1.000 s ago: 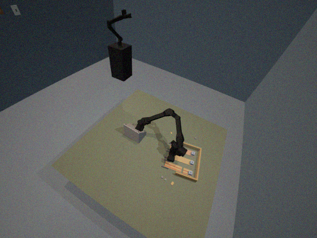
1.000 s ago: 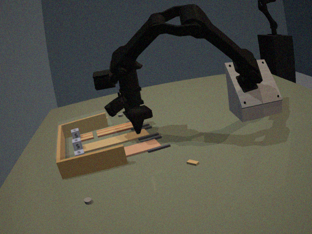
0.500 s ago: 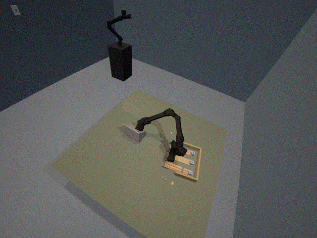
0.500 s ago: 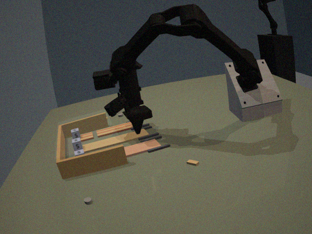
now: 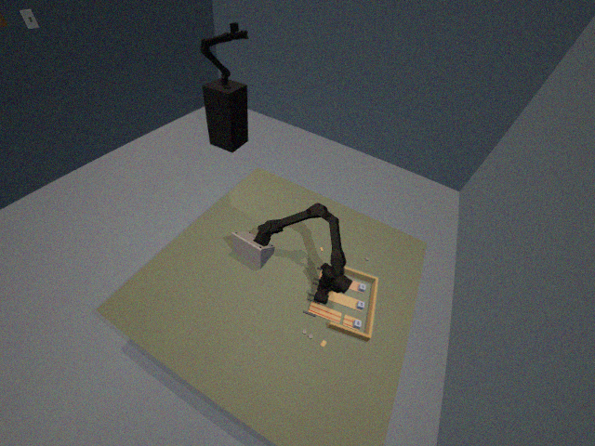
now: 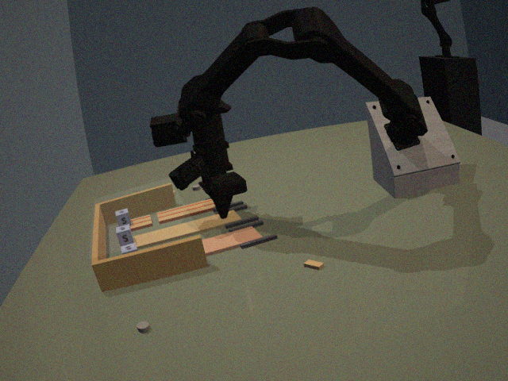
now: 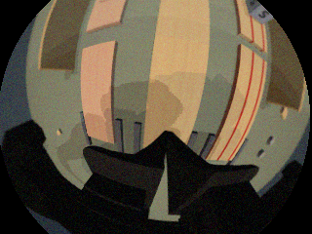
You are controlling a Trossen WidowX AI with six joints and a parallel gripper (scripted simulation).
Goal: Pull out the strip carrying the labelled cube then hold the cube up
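The tan strip lies 90 mm ahead of my gripper tip and 10 mm to the left of it. From my gripper tip the other things lie so: pink strip: 100 mm to the left, 20 mm ahead; small orange block: 250 mm to the left, 100 mm behind.
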